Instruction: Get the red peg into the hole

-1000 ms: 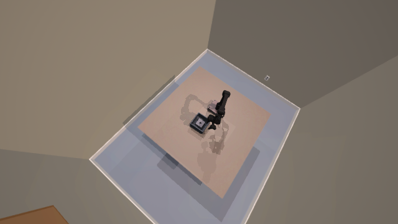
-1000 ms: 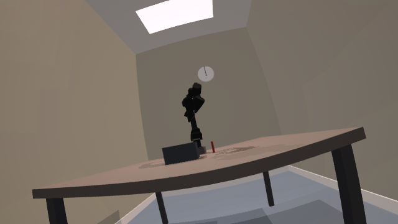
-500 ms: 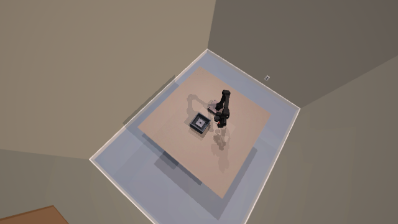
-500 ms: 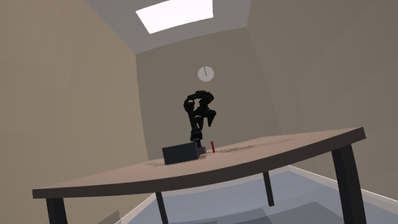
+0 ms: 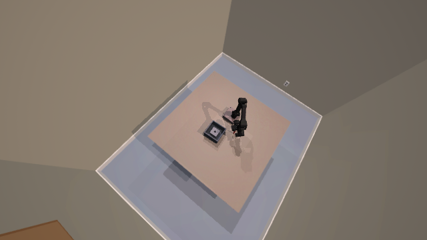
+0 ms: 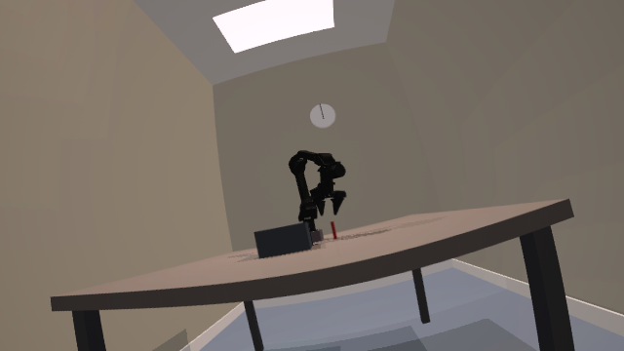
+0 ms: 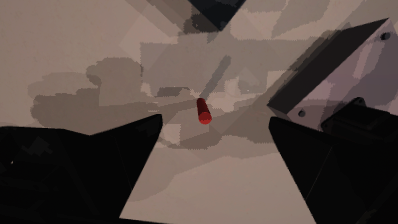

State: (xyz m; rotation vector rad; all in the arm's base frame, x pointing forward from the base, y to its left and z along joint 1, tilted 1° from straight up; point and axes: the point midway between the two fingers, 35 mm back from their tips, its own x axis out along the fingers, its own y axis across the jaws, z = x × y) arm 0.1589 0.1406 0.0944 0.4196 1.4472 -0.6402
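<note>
Now: the red peg 70 mm below my gripper tip and 10 mm to the left of it. The rest, counted from my gripper tip: dark box (170 mm ahead, 150 mm to the right, 80 mm below); then grey plate (170 mm ahead, 150 mm to the right, 70 mm below).
</note>
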